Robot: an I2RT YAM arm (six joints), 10 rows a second.
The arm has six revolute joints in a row. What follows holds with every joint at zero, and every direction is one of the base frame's. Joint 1 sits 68 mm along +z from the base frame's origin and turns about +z. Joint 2 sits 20 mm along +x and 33.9 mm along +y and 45.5 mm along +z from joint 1 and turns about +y. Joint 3 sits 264 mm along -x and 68.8 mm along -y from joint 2 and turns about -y. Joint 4 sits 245 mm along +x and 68.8 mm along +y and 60 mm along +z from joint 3 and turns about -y. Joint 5 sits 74 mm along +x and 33.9 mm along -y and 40.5 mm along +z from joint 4 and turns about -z. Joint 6 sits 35.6 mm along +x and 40.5 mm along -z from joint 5 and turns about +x. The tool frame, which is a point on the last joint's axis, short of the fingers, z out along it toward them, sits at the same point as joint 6; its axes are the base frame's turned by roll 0, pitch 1.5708 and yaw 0 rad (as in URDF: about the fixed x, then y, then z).
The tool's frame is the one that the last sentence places.
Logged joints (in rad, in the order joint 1, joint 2, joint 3, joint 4, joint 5, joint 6), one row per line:
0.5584, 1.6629, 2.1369, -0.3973, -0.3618, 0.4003
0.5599, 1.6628, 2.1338, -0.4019, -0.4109, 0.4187
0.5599, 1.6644, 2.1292, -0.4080, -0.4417, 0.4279
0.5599, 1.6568, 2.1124, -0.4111, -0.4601, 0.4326
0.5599, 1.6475, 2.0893, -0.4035, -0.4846, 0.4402
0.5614, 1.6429, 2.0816, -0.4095, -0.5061, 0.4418
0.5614, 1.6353, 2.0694, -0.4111, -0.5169, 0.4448
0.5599, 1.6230, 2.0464, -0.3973, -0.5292, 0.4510
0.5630, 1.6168, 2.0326, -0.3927, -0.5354, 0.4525
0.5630, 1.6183, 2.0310, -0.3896, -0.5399, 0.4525
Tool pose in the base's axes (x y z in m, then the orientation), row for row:
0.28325, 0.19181, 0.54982, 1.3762, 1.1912, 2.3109
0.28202, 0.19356, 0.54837, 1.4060, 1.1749, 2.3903
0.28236, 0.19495, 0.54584, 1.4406, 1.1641, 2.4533
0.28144, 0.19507, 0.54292, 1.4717, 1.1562, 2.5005
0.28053, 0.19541, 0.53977, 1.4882, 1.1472, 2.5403
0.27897, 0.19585, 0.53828, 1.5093, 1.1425, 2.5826
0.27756, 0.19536, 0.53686, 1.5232, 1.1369, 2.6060
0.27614, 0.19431, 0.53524, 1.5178, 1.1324, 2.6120
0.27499, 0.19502, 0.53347, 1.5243, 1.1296, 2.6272
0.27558, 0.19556, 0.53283, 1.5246, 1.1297, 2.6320
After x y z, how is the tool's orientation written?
As angles about the fixed x, y, z axes (roll, pitch, yaw), in radians.
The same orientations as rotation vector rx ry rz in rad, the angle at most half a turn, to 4 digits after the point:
-0.4303, 1.5306, 1.0299
-0.4606, 1.5415, 1.0797
-0.4800, 1.5556, 1.1079
-0.4920, 1.5691, 1.1241
-0.5072, 1.5767, 1.1472
-0.5254, 1.5851, 1.1648
-0.5319, 1.5920, 1.1747
-0.5371, 1.5904, 1.1871
-0.5437, 1.5934, 1.1950
-0.5477, 1.5930, 1.1983

